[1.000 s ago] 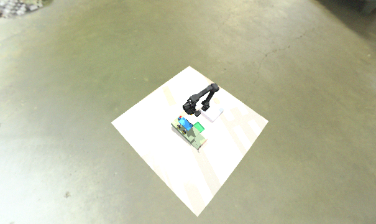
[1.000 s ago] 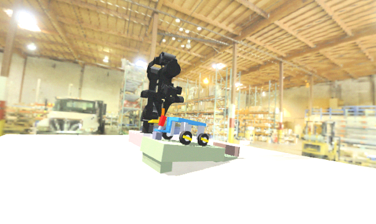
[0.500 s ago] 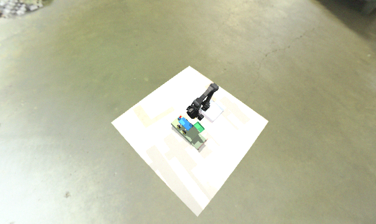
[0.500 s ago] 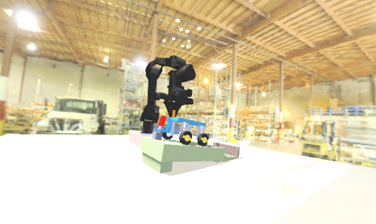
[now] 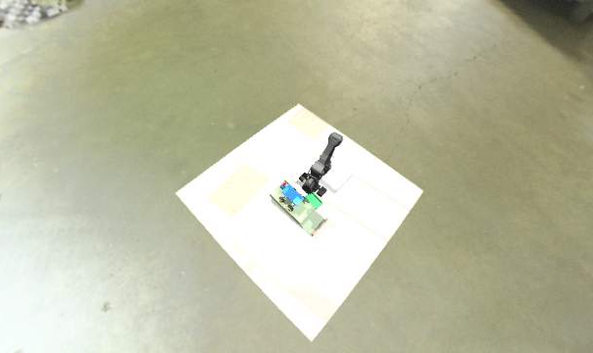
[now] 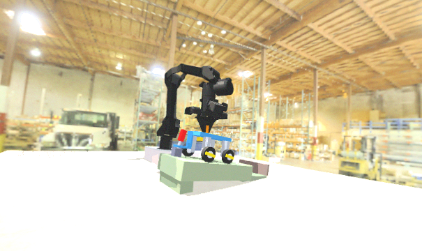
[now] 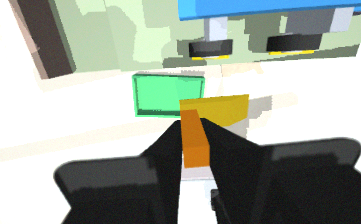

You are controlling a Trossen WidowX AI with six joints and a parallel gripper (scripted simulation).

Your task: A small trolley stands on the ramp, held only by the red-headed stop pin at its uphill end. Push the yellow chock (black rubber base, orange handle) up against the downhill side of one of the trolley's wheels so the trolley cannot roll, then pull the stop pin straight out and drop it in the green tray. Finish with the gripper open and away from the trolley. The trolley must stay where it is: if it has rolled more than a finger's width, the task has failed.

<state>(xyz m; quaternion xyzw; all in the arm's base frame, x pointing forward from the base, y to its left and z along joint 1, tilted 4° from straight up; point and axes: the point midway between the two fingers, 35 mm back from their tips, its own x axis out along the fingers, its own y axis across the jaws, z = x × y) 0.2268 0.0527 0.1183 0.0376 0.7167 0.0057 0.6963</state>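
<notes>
Now: the red-headed stop pin 80 mm ahead of my gripper tip, 170 mm to the right of it and 30 mm below it. From my gripper tip the other things lie so: blue trolley 100 mm ahead, 80 mm to the right, 40 mm below; then green tray 20 mm behind, 20 mm to the left, 160 mm below; then yellow chock 20 mm to the right, 10 mm below.
</notes>
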